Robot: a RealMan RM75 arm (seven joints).
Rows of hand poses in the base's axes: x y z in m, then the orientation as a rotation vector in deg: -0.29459, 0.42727, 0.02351, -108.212, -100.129, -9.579; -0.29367, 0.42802, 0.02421, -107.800, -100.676, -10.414; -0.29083, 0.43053, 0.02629, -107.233, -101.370, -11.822; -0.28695, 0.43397, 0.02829, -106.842, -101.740, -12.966; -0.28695, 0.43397, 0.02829, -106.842, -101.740, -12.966; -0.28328, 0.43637, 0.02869, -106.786, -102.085, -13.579; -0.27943, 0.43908, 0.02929, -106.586, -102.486, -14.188; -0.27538, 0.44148, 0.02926, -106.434, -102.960, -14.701; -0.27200, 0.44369, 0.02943, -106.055, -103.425, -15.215; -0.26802, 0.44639, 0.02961, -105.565, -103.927, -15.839; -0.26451, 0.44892, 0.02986, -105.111, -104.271, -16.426; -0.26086, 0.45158, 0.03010, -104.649, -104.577, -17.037; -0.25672, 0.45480, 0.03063, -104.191, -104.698, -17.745; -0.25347, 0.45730, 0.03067, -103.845, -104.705, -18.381; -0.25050, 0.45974, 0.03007, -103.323, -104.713, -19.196
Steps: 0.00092, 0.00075, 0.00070, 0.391, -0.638, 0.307; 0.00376, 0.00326, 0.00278, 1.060, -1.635, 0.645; 0.00764, 0.00670, 0.00478, 1.639, -2.364, 0.788; 0.00764, 0.00670, 0.00478, 1.639, -2.364, 0.788; 0.01131, 0.00910, 0.00518, 1.783, -2.892, 0.855; 0.01516, 0.01181, 0.00578, 1.988, -3.402, 1.026; 0.01921, 0.01421, 0.00575, 2.087, -3.916, 1.226; 0.02259, 0.01642, 0.00592, 2.330, -4.352, 1.540; 0.02657, 0.01912, 0.00610, 2.670, -4.839, 1.906; 0.03008, 0.02165, 0.00635, 3.041, -5.228, 2.185; 0.03373, 0.02431, 0.00659, 3.443, -5.610, 2.445; 0.03787, 0.02753, 0.00712, 3.966, -5.947, 2.593; 0.04112, 0.03003, 0.00716, 4.442, -6.215, 2.643; 0.04409, 0.03247, 0.00656, 5.099, -6.537, 2.748
